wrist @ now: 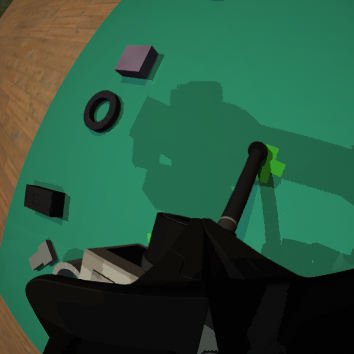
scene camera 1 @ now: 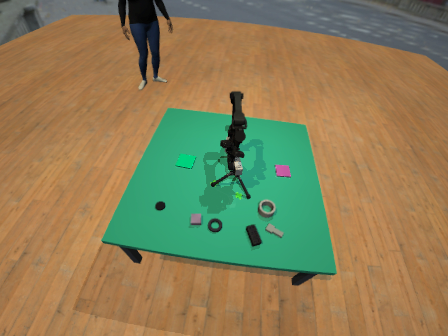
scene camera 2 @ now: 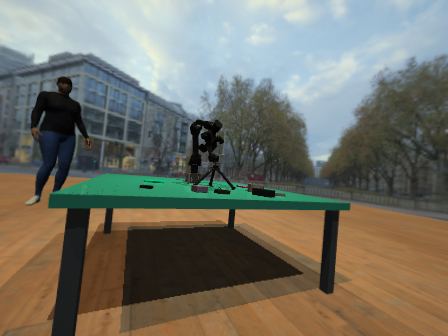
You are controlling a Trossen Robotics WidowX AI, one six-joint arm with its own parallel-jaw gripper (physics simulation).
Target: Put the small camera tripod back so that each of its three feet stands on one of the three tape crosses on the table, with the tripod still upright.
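Frame: origin at the arm's base, x right, y back, z down, level; millimetres.
Where they show: gripper, fingertip midpoint: [wrist: 199, 226] [scene camera 1: 228, 162] [scene camera 2: 209, 154]; arm's base at its link origin: [scene camera 2: 194, 173].
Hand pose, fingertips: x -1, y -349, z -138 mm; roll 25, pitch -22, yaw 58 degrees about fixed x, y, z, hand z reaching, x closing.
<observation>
Each offset is from my fingertips to the top centre of the thing. "spot": to the spot under its first point. Level surfaces: height alone.
The small black tripod [scene camera 1: 242, 186] [scene camera 2: 212, 175] [wrist: 242, 192] stands upright on the green table, its grey camera [scene camera 1: 238, 166] [wrist: 114, 265] on top. In the wrist view, one foot covers the edge of a bright green tape cross {dx +76, dy -6, dz +212 mm} [wrist: 276, 167], and a sliver of another cross [wrist: 149, 237] shows left of the lens. In scene camera 1, the left foot is at one cross [scene camera 1: 214, 181]; the right foot stands right of another cross {dx -95, dy -72, dz +212 mm} [scene camera 1: 239, 195]. The third cross is hidden. My gripper [scene camera 1: 231, 164] [wrist: 199, 226] is shut and empty, right over the camera, partly hiding it; contact cannot be told.
On the table {dz +213 mm} [scene camera 1: 150, 227] are a black ring {dx +17, dy -306, dz +198 mm} [scene camera 1: 215, 225] [wrist: 102, 111], mauve block {dx +130, dy -294, dz +185 mm} [scene camera 1: 196, 219] [wrist: 136, 61], black box {dx -207, dy -333, dz +178 mm} [scene camera 1: 253, 235] [wrist: 45, 200], grey piece {dx -330, dy -281, dz +198 mm} [scene camera 1: 274, 230], black disc {dx +366, dy -245, dz +203 mm} [scene camera 1: 160, 205], green square {spot: dx +306, dy +137, dz +203 mm} [scene camera 1: 186, 161] and magenta square {spot: dx -392, dy +188, dz +203 mm} [scene camera 1: 283, 171]. A grey ring {dx -274, dy -150, dz +165 mm} [scene camera 1: 260, 208] lies near the right foot.
</observation>
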